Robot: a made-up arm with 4 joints.
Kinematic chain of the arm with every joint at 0, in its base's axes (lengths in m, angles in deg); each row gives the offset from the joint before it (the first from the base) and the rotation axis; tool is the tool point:
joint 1: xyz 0 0 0.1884 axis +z
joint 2: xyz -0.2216 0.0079 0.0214 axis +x
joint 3: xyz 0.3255 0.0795 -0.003 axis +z
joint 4: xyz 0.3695 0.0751 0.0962 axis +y
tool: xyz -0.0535 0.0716 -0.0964
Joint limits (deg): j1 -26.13..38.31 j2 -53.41..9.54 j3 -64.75..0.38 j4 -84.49..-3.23
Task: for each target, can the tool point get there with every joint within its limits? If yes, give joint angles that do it. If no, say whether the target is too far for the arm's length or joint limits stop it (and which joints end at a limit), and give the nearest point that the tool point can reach.
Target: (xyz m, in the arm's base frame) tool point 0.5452 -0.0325 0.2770
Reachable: yes | joints 4.06 -30.21 -40.56 -76.29
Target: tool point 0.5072 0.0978 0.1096
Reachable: yes | joints 0.56 -42.46 -13.94 -34.52
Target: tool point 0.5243 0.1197 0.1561
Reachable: yes | joints 2.62 -24.31 -17.11 -45.04
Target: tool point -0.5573 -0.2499 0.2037
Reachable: no: joint limits stop it (at a limit: joint 1, joint 3, joint 4) | nearest point 0.2735 -0.2911 0.2079 | short by 0.832 m
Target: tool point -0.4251 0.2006 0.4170
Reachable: no: joint limits stop it (at a limit: joint 1, joint 2, joint 3, joint 4) | nearest point 0.1879 0.4468 0.2417 | short by 0.683 m
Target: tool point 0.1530 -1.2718 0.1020
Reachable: no: too far | nearest point 0.2708 -0.4310 0.1946 | short by 0.854 m
